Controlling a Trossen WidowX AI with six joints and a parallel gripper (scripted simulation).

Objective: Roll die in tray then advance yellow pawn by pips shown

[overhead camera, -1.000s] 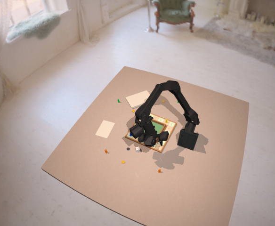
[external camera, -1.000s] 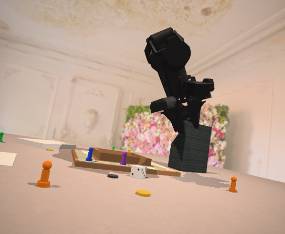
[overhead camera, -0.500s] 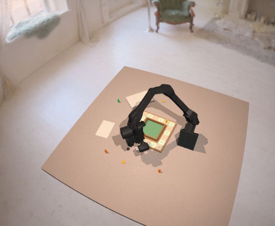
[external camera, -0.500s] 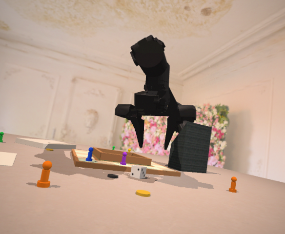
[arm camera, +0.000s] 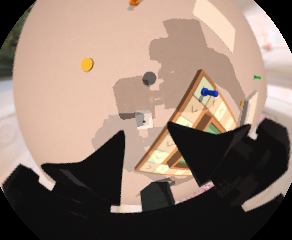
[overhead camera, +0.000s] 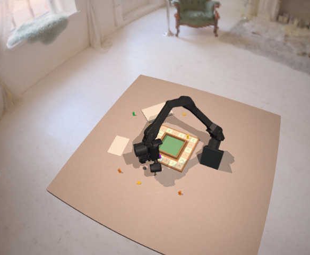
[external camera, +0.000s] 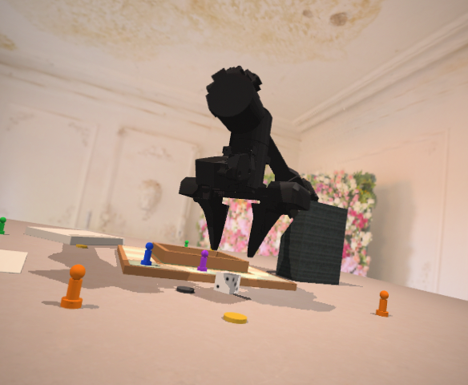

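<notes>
Right now the white die is 40 mm below my gripper tip. From my gripper tip the other things lie so: black disc 60 mm ahead, 10 mm to the left, 50 mm below; then purple pawn 90 mm to the right, 20 mm below; then blue pawn 90 mm ahead, 90 mm to the right, 20 mm below.
</notes>
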